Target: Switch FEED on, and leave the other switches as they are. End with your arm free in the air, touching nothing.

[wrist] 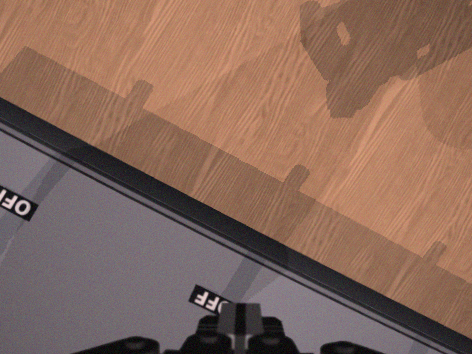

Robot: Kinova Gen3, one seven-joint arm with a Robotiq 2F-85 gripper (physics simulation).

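My gripper [240,329] is shut and holds nothing, at the bottom middle of the wrist view. It is over the grey switch panel [125,240], beside an OFF label [207,300] whose right end it partly covers. Another OFF label [17,205] shows at the left edge, cut off by the frame. Both labels appear upside down. The switch levers and the FEED label do not show in the view. Whether the fingertips touch anything is hidden.
The panel's black edge [165,196] runs diagonally from upper left to lower right. Beyond it lies a wooden table top [225,60] with the panel's shadow, shadows of several lever shapes, and the arm's shadow at upper right.
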